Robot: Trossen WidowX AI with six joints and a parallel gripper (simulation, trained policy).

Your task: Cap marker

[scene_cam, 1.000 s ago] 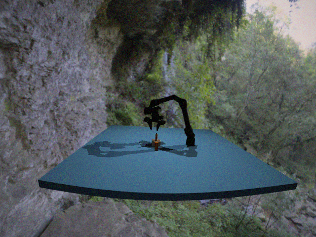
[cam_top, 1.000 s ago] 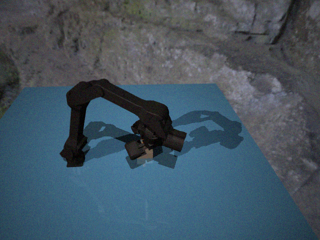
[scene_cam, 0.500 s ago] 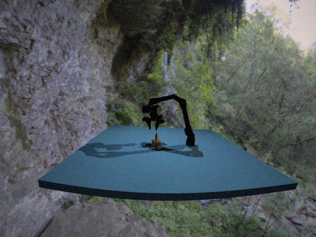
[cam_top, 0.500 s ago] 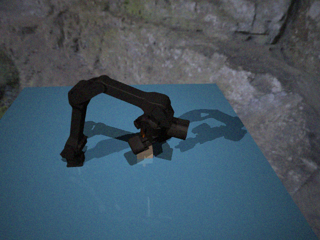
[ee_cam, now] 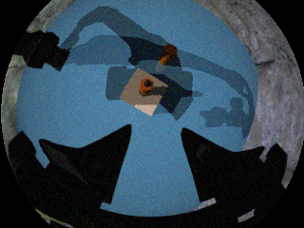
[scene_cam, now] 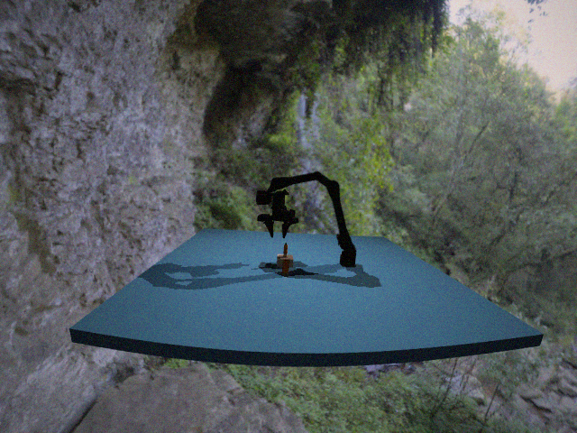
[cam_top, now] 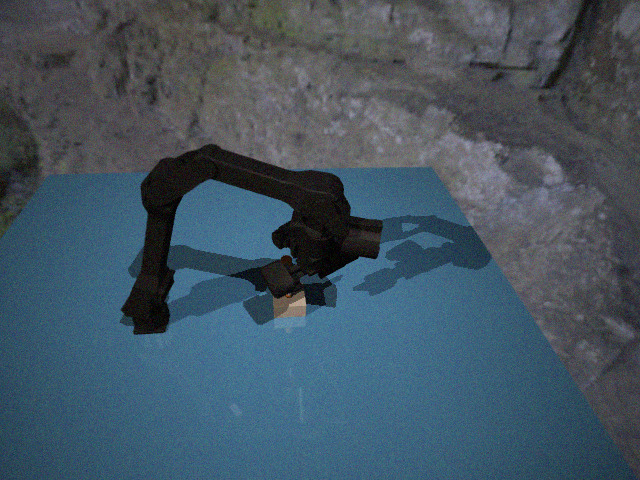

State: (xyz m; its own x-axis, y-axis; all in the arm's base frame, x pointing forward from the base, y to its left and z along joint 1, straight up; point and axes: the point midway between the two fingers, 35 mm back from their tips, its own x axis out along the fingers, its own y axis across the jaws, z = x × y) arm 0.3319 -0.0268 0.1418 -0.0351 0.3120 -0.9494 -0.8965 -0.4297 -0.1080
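Right now the orange cap is 140 mm to the left of my gripper tip, 80 mm below it and 30 mm behind it. Also, from my gripper tip: tan holder block (90 mm below, 40 mm to the left, 40 mm behind).
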